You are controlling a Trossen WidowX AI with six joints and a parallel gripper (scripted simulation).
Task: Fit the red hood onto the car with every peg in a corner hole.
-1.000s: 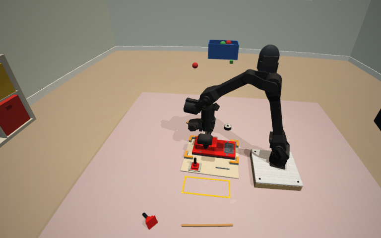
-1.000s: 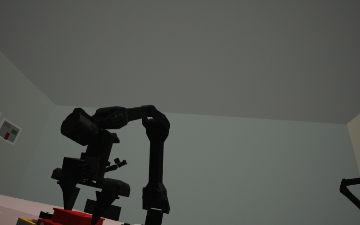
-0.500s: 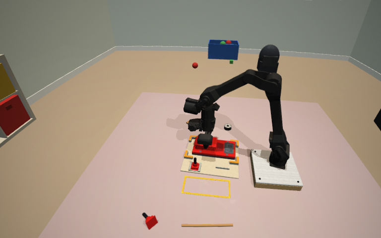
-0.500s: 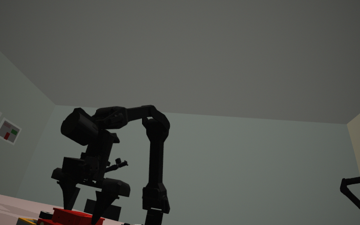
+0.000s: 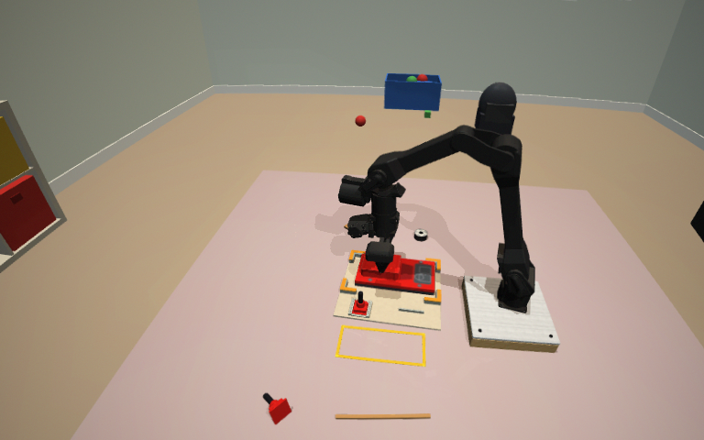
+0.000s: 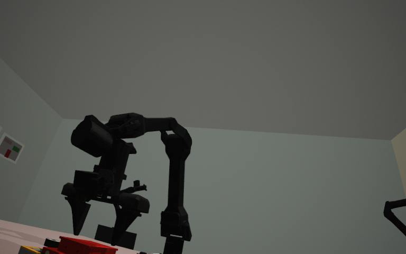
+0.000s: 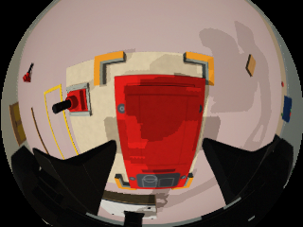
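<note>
Right now the red hood is 1 cm ahead of my gripper tip and 2 cm below it. From my gripper tip the other things lie so: wooden stick (11 cm behind, 36 cm to the left, 5 cm below); then beige jig (2 cm behind, 2 cm to the left, 4 cm below).
</note>
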